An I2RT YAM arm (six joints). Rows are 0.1 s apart.
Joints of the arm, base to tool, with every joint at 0 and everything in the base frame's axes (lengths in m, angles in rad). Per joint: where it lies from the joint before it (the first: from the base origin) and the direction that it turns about. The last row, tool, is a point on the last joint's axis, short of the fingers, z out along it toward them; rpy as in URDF.
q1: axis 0 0 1 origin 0.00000 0.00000 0.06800
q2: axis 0 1 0 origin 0.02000 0.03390 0.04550
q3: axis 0 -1 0 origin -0.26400 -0.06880 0.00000
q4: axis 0 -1 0 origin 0.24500 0.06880 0.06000
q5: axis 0 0 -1 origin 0.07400 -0.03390 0.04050
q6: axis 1 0 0 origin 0.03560 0.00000 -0.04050
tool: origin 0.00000 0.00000 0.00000 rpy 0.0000 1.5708 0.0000
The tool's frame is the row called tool.
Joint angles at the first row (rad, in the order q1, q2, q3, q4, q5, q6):
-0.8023, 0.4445, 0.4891, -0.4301, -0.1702, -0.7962
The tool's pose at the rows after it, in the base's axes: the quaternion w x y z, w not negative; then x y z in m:
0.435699 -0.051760 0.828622 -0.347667 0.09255 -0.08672 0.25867
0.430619 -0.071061 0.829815 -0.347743 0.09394 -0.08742 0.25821
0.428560 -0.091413 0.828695 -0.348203 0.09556 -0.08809 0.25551
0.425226 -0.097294 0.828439 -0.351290 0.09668 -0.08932 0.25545
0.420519 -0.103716 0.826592 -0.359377 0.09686 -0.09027 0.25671
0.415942 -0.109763 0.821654 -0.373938 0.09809 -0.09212 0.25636
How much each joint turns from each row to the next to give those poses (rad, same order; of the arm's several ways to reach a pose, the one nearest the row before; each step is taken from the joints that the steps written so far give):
0.0000, 0.0167, 0.0116, -0.0042, -0.0066, -0.0128
-0.0001, 0.0117, 0.0027, -0.0017, -0.0153, -0.0375
0.0002, 0.0073, -0.0090, 0.0113, -0.0192, -0.0367
-0.0001, 0.0095, 0.0008, 0.0073, 0.0011, -0.0151
-0.0026, 0.0042, 0.0036, 0.0051, 0.0053, -0.0213
0.0011, 0.0051, -0.0077, 0.0292, 0.0156, -0.0229

